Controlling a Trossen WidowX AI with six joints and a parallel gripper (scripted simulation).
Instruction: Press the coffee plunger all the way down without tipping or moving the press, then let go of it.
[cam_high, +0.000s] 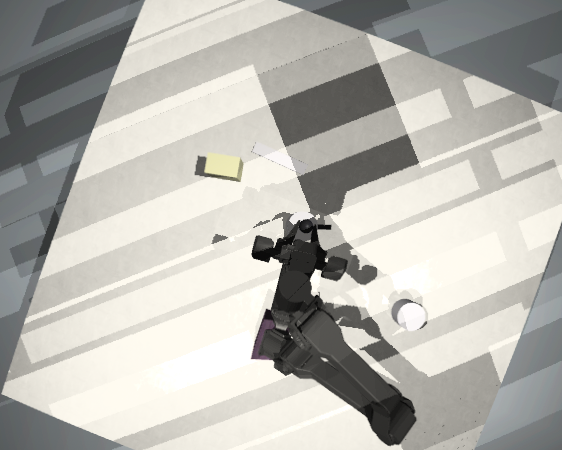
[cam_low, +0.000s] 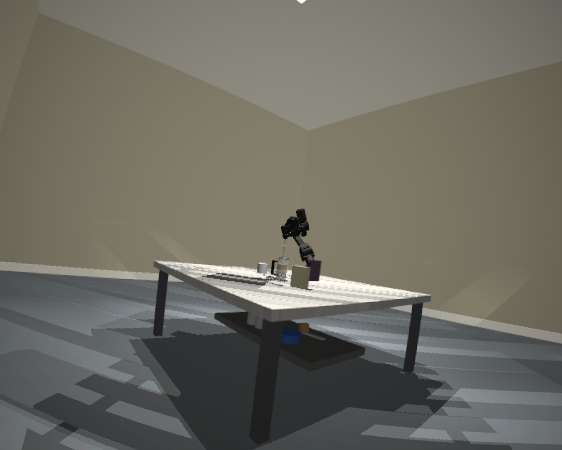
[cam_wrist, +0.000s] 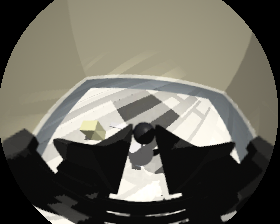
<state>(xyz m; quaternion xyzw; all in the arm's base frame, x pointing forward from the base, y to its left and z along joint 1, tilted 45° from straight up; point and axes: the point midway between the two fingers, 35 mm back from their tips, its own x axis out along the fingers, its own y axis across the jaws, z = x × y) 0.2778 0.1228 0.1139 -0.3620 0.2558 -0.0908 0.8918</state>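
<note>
My gripper tip is 2 cm to the left of the coffee press and 14 cm above it.
</note>
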